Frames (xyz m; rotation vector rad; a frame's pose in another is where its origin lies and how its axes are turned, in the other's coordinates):
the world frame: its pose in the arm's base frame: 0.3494 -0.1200 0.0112 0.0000 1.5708 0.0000
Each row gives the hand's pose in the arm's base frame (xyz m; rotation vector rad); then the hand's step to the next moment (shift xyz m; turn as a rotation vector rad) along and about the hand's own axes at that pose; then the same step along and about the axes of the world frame.
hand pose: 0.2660 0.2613 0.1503 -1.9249 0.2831 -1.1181
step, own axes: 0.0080 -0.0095 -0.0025 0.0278 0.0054 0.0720
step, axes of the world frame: -0.0127 -0.0003 0.0006 0.0035 0.0220 0.0741
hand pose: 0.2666 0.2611 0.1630 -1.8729 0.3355 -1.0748
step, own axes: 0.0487 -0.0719 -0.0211 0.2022 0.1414 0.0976
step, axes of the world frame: -0.0893 -0.0032 -0.0023 0.0259 -0.1427 0.2222
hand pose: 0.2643 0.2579 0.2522 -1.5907 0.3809 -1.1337
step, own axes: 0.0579 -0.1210 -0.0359 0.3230 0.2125 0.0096
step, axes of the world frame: -0.1321 -0.0203 -0.0377 0.0368 -0.3076 0.2315
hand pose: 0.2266 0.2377 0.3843 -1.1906 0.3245 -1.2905
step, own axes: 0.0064 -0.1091 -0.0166 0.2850 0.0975 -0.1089
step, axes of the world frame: -0.0841 0.0052 -0.0716 0.0088 -0.3136 0.0645
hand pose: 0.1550 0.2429 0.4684 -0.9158 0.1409 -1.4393
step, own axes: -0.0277 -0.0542 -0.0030 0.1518 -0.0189 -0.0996
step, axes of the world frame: -0.0190 0.0303 -0.0493 -0.0107 -0.1764 -0.0458
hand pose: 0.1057 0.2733 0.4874 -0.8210 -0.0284 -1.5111
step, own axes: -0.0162 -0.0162 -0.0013 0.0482 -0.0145 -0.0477
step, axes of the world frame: 0.0017 0.0157 -0.0167 0.0046 -0.0626 -0.0295
